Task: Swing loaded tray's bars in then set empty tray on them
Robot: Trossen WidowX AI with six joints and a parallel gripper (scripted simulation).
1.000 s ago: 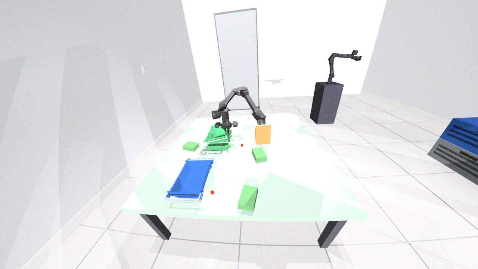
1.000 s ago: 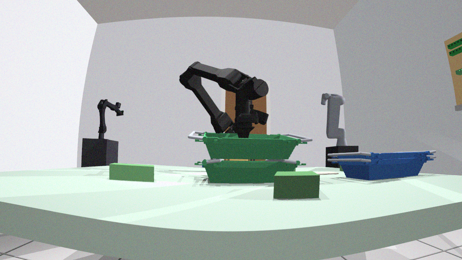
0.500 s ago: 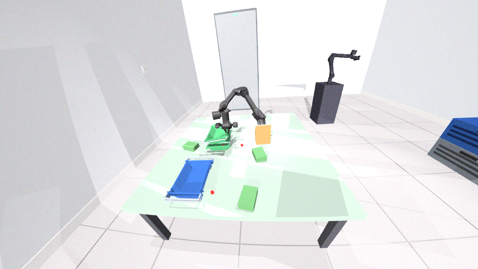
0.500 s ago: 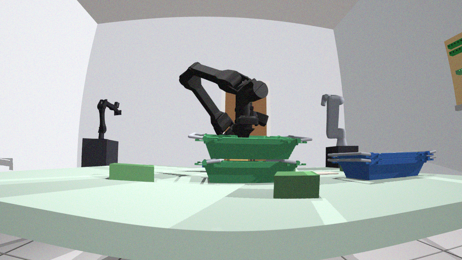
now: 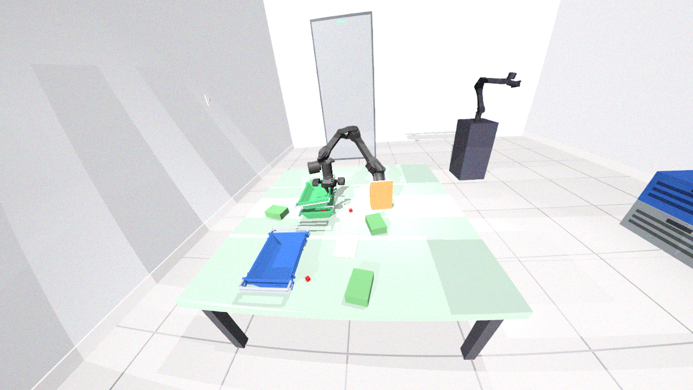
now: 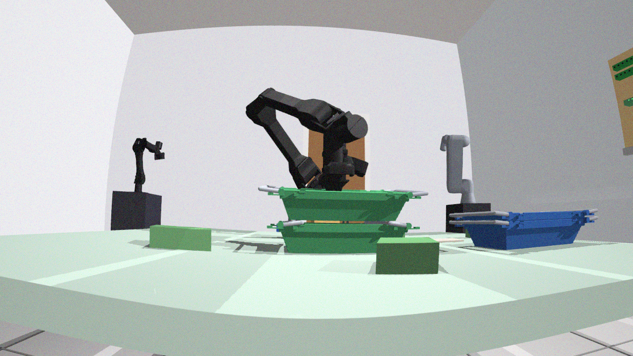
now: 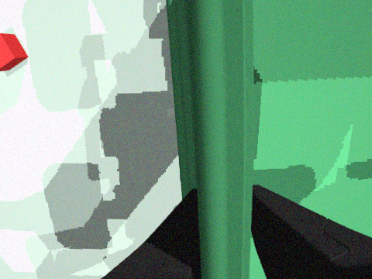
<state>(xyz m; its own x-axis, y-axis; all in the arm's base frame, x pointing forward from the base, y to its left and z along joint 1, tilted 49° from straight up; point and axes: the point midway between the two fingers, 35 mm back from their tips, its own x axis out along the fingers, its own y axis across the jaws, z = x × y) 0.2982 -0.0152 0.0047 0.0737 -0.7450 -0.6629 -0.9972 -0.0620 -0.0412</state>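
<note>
Now: the green tray 80 mm ahead of my gripper tip and 30 mm above it. Also, from my gripper tip: beige card: 110 mm behind, 330 mm to the left, 90 mm below.
</note>
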